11 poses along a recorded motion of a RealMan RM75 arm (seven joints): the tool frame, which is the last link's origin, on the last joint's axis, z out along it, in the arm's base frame.
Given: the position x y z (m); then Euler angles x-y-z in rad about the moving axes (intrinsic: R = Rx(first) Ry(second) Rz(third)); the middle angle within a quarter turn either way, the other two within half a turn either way.
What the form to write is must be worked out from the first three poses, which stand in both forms.
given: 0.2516, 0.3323, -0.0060, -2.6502, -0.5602, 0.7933
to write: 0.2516, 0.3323, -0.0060, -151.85, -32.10, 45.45
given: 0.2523, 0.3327, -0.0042, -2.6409, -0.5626, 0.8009
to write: 0.2523, 0.3327, -0.0042, -151.31, -32.23, 45.89
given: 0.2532, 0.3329, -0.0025, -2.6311, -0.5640, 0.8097
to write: 0.2532, 0.3329, -0.0025, -150.75, -32.31, 46.39
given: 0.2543, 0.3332, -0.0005, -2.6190, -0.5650, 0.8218
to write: 0.2543, 0.3332, -0.0005, -150.06, -32.37, 47.09
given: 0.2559, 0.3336, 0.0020, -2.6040, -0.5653, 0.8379
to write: 0.2559, 0.3336, 0.0020, -149.20, -32.39, 48.01
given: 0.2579, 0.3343, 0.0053, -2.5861, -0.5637, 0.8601
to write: 0.2579, 0.3343, 0.0053, -148.17, -32.30, 49.28
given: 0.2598, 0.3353, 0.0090, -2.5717, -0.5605, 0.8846
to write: 0.2598, 0.3353, 0.0090, -147.35, -32.11, 50.68
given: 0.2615, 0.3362, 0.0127, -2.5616, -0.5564, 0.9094
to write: 0.2615, 0.3362, 0.0127, -146.77, -31.88, 52.10
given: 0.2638, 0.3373, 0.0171, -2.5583, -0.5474, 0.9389
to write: 0.2638, 0.3373, 0.0171, -146.58, -31.36, 53.80
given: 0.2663, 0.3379, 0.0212, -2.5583, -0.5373, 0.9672
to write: 0.2663, 0.3379, 0.0212, -146.58, -30.79, 55.42
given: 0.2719, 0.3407, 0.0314, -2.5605, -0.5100, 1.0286
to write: 0.2719, 0.3407, 0.0314, -146.71, -29.22, 58.93
